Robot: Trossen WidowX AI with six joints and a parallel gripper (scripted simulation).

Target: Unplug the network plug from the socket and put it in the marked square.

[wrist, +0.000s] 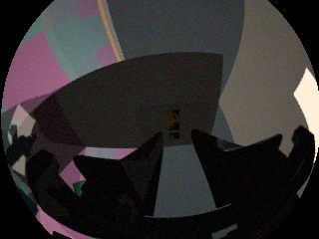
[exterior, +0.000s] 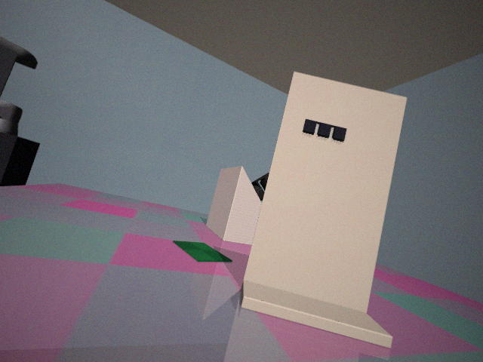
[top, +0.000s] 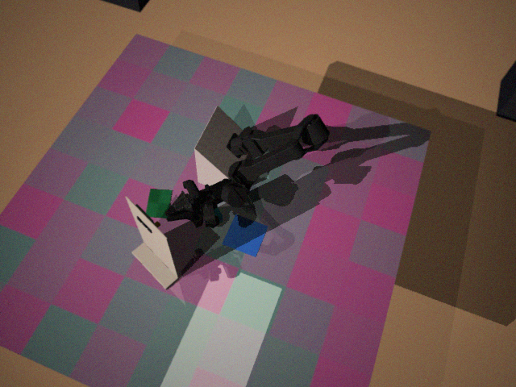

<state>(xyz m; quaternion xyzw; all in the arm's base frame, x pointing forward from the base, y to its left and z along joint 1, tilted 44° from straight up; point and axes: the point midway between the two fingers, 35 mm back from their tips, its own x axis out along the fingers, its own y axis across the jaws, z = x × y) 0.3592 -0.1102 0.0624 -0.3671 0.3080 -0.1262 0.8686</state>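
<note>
Now: gripper tip 4 cm short of the network plug and 2 cm to the left of it. The rest, counted from my gripper tip: dark teal block (23 cm below, 16 cm behind, 7 cm to the left); then upright panel (10 cm below, 5 cm ahead, 4 cm to the right); then flat green patch (24 cm below, 13 cm to the right, 13 cm behind).
</note>
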